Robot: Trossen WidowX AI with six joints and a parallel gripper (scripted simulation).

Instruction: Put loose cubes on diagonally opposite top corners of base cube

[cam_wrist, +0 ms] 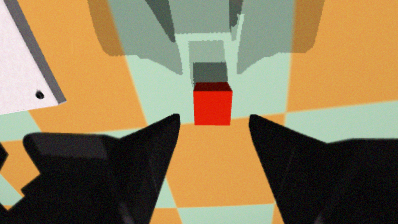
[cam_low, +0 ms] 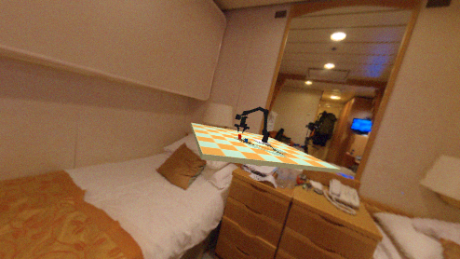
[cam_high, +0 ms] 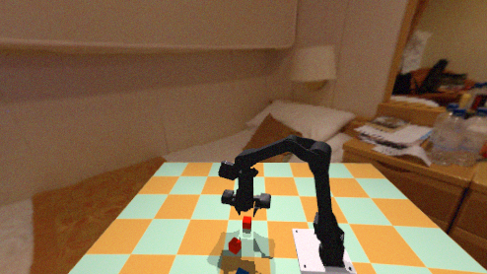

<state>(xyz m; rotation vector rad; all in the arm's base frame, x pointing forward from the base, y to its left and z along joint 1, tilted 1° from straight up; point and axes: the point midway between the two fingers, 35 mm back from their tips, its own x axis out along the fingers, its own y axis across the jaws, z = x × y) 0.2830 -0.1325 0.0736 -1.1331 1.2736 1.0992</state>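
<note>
The blue cube is 220 mm to the left of my gripper tip, 30 mm below it and 10 mm ahead of it.
</note>
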